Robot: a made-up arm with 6 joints. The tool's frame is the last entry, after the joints.
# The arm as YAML. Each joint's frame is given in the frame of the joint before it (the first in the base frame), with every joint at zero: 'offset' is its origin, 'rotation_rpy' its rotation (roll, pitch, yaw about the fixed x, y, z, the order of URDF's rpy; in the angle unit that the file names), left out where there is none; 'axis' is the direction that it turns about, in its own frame. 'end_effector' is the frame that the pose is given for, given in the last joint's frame.
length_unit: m
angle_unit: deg
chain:
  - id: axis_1
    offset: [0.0, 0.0, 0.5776]
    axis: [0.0, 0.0, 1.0]
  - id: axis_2
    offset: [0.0, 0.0, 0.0]
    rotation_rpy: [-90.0, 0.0, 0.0]
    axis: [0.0, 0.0, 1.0]
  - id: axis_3
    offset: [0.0, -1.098, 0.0]
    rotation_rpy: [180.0, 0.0, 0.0]
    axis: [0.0, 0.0, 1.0]
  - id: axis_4
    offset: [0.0, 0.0, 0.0]
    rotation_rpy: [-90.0, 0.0, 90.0]
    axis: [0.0, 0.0, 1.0]
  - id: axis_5
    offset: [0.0, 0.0, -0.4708]
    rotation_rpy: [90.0, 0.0, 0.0]
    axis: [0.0, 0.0, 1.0]
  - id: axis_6
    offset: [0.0, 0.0, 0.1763]
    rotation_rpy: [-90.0, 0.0, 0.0]
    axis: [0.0, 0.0, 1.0]
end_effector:
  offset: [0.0, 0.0, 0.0]
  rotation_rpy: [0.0, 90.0, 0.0]
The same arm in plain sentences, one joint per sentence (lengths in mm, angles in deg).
The arm has six revolute joints in a row. What follows holds with every joint at zero, and every direction is one of the base frame's.
The first joint is mounted 577.6 mm along +z from the base frame's origin and rotates about +z.
The second joint is mounted at the same point as the first joint and rotates about +y.
The third joint is mounted 1098 mm along +z from the second joint and rotates about -y.
The fourth joint is mounted at the same point as the third joint and rotates about -x.
The fifth joint is mounted 470.8 mm along +x from the fourth joint and rotates about -y.
The sixth joint is mounted 176.3 mm along -y from the fifth joint and rotates about -x.
The tool frame, which is the frame that the pose is given for, is mounted at the same point as the sixth joint; its axes are parallel to the base frame's.

